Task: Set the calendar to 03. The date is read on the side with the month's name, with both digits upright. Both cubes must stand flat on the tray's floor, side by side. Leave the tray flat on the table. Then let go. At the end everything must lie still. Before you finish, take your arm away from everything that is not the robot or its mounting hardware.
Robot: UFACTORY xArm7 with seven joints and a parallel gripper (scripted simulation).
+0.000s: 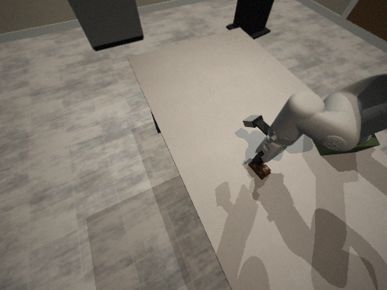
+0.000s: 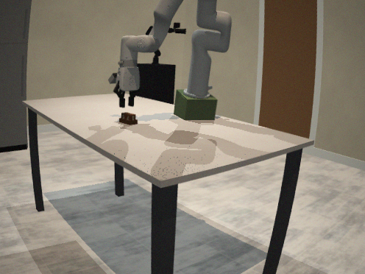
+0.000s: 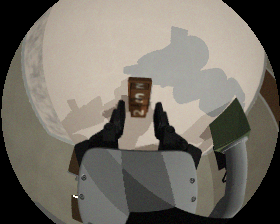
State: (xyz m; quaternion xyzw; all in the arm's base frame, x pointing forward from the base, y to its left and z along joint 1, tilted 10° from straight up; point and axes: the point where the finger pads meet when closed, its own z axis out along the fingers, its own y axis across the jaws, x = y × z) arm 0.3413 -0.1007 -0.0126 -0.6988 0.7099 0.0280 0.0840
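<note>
Right now the brown calendar tray is 8 cm below my hand and 2 cm to the left of it.
</note>
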